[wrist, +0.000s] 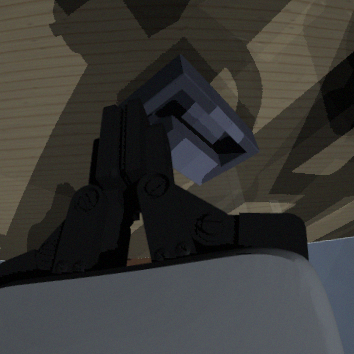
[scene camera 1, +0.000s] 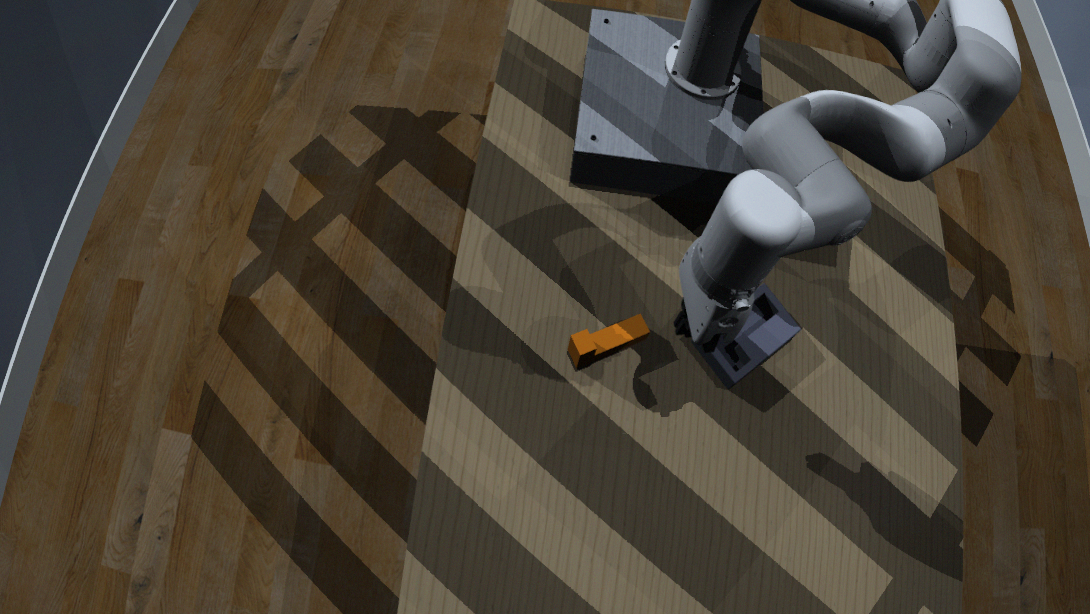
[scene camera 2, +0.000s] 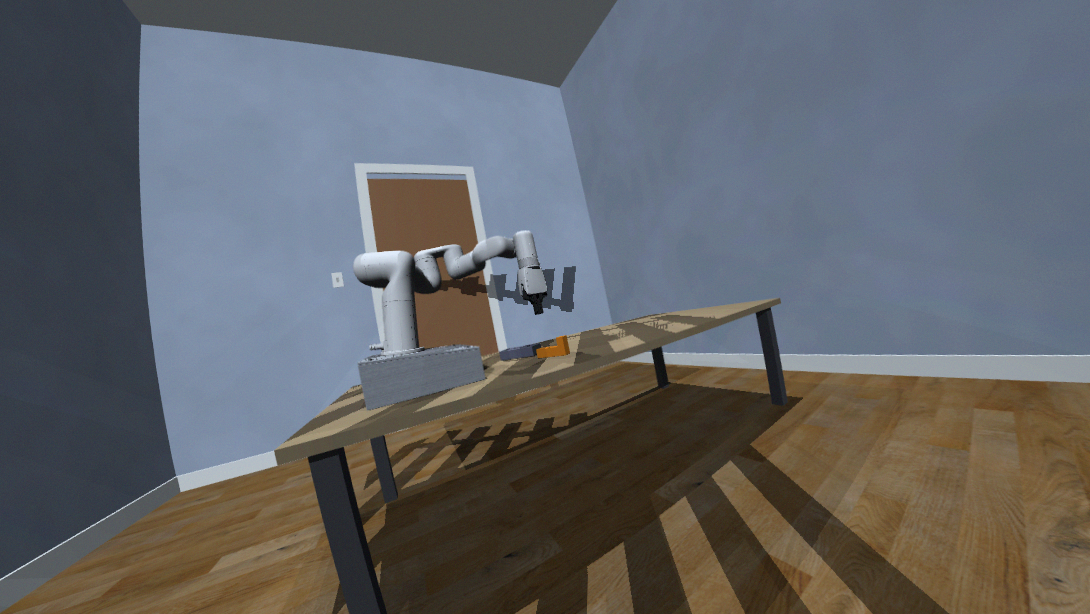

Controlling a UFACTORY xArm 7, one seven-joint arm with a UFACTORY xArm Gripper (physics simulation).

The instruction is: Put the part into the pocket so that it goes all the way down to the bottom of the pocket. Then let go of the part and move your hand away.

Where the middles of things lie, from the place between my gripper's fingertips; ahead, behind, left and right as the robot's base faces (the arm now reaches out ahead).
Now: hand 20 mm past the orange L-shaped part (scene camera 1: 584, 348), 80 mm to the left of it and 120 mm above it.
